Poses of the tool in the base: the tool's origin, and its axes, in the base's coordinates. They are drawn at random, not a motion.
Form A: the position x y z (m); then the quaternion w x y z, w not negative.
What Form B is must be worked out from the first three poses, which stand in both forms.
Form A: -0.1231, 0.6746, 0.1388, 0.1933, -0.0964, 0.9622, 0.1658
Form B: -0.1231, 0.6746, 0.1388, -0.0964, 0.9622, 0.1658, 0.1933
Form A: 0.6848, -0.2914, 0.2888, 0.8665, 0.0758, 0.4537, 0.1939
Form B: 0.6848, -0.2914, 0.2888, 0.0758, 0.4537, 0.1939, 0.8665
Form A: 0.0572, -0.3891, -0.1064, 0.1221, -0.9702, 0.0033, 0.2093
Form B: 0.0572, -0.3891, -0.1064, -0.9702, 0.0033, 0.2093, 0.1221
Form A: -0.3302, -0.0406, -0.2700, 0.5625, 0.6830, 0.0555, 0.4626
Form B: -0.3302, -0.0406, -0.2700, 0.6830, 0.0555, 0.4626, 0.5625
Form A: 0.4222, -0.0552, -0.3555, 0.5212, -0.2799, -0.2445, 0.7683
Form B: 0.4222, -0.0552, -0.3555, -0.2799, -0.2445, 0.7683, 0.5212
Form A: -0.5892, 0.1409, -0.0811, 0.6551, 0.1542, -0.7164, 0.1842
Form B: -0.5892, 0.1409, -0.0811, 0.1542, -0.7164, 0.1842, 0.6551
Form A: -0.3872, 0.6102, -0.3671, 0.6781, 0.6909, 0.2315, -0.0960
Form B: -0.3872, 0.6102, -0.3671, 0.6909, 0.2315, -0.0960, 0.6781
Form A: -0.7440, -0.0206, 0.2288, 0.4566, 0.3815, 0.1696, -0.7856
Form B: -0.7440, -0.0206, 0.2288, 0.3815, 0.1696, -0.7856, 0.4566
